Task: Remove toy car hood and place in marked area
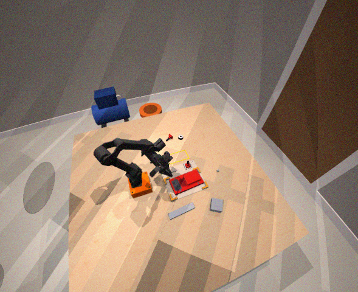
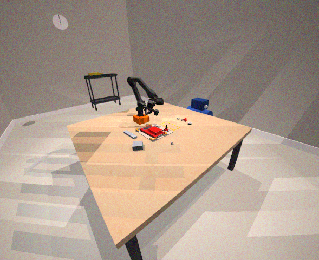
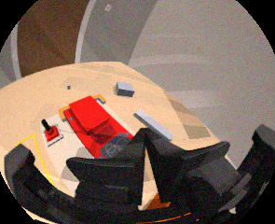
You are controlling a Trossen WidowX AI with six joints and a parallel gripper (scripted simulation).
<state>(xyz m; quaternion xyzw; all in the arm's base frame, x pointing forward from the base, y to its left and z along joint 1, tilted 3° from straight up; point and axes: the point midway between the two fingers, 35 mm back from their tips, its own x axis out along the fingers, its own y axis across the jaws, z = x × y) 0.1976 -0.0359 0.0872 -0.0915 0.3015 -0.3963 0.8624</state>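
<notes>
Now: the red hood 130 mm ahead of my gripper tip, 10 mm to the left of it and 90 mm below it.
</notes>
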